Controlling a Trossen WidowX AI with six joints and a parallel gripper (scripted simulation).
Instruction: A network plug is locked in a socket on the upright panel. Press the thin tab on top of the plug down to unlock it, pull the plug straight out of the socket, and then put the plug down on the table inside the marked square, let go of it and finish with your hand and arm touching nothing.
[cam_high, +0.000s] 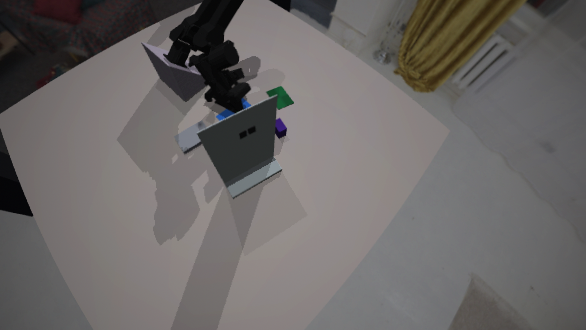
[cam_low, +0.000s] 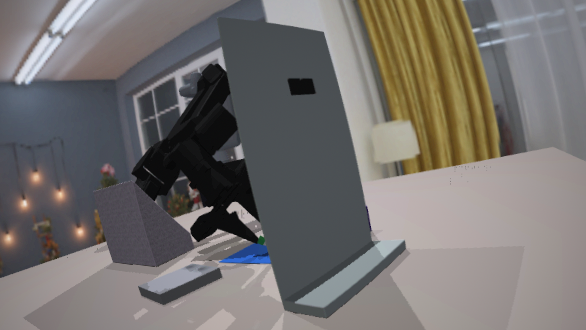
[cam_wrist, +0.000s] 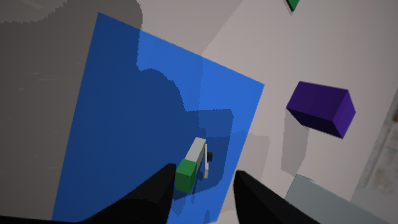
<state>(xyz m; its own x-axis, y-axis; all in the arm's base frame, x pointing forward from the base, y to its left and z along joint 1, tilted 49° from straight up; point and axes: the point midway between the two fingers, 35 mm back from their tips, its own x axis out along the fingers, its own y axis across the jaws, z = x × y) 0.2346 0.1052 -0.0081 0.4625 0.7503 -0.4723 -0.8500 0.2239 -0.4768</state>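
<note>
Now: the green network plug 1 cm below my gripper tip. From my gripper tip the other things lie so: flat grey plate (4 cm behind, 16 cm to the right, 2 cm below); then blue marked square (2 cm below); then purple block (13 cm ahead, 6 cm to the left, 1 cm below).
</note>
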